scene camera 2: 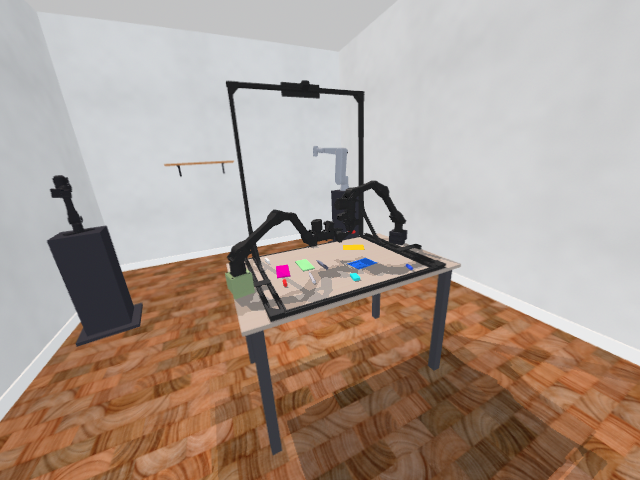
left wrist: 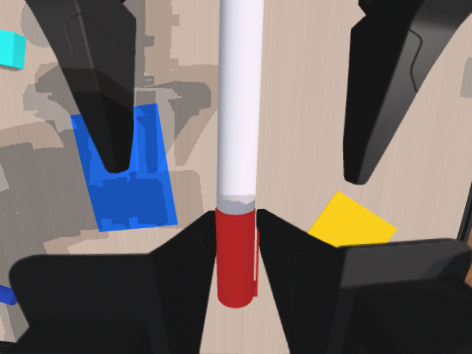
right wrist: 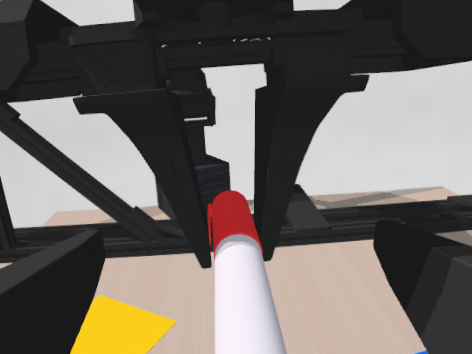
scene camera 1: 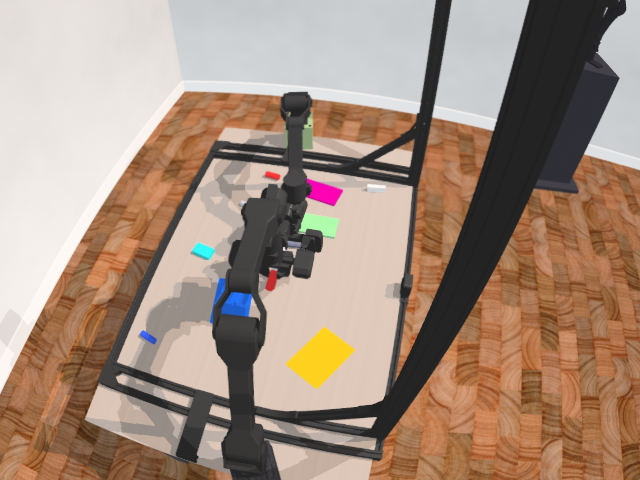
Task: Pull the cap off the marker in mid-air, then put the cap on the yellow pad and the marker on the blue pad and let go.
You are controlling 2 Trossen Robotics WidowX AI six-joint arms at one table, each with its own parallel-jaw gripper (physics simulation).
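Frame: origin at the left arm's base, x left, y back, z up, level; millimetres.
Seen in the pictures: left gripper, fingertip midpoint: (scene camera 2: 349, 233) (left wrist: 236, 218) (right wrist: 235, 261) (scene camera 1: 273, 276); right gripper, fingertip midpoint: (scene camera 2: 345, 231) (left wrist: 236, 177) (right wrist: 240, 239) (scene camera 1: 275, 262); left arm's base, origin of the base link: (scene camera 2: 398, 230) (scene camera 1: 251, 463); right arm's base, origin of the base link: (scene camera 2: 238, 273).
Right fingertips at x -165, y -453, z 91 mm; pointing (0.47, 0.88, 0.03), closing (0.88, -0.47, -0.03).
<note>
Pixels of each thing's middle, then the offset from my right fingertips to it.
- white barrel, body centre: (right wrist: 242, 289) (left wrist: 236, 160) dx -2, dy -4, dz -16 mm
- red cap, body centre: (right wrist: 231, 227) (left wrist: 237, 254) (scene camera 1: 272, 280) dx +18, dy +39, dz -15 mm
- blue pad, body centre: (left wrist: 125, 172) (scene camera 1: 232, 301) (scene camera 2: 362, 263) dx +132, dy -26, dz -179 mm
- yellow pad, body centre: (left wrist: 335, 255) (scene camera 1: 320, 357) (scene camera 2: 353, 247) dx -60, dy +192, dz -179 mm
- cyan block, body centre: (scene camera 1: 203, 251) (scene camera 2: 355, 276) dx +194, dy -216, dz -172 mm
- small blue block, body centre: (scene camera 1: 148, 337) dx +390, dy +44, dz -168 mm
- red block, body centre: (scene camera 1: 272, 175) dx -71, dy -473, dz -168 mm
- white block, body centre: (scene camera 1: 376, 188) dx -389, dy -327, dz -168 mm
- green pad, body centre: (scene camera 1: 312, 224) (scene camera 2: 304, 264) dx -149, dy -235, dz -175 mm
- magenta pad, body centre: (scene camera 1: 317, 191) (scene camera 2: 282, 271) dx -199, dy -370, dz -175 mm
The marker, with a white barrel (left wrist: 240, 100) (right wrist: 242, 300) and a red cap (left wrist: 235, 260) (right wrist: 231, 215) (scene camera 1: 271, 280) on its end, is held in the air. My left gripper (left wrist: 236, 218) is shut on the red cap. My right gripper (right wrist: 240, 239) (left wrist: 236, 177) is open, its fingers apart on either side of the white barrel, touching neither side in the left wrist view. The blue pad (left wrist: 135, 205) (scene camera 1: 218, 299) (scene camera 2: 361, 263) lies below, partly hidden by an arm in scene camera 1. The yellow pad (scene camera 1: 320, 357) (left wrist: 352, 220) (right wrist: 117, 325) lies flat on the table.
A cyan block (scene camera 1: 203, 251) (scene camera 2: 355, 276), a small blue block (scene camera 1: 148, 337), a red block (scene camera 1: 272, 175) and a white block (scene camera 1: 376, 188) lie on the table. A green pad (scene camera 1: 323, 225) and a magenta pad (scene camera 1: 324, 192) lie near the right arm. Black rails (scene camera 1: 155, 248) border the table.
</note>
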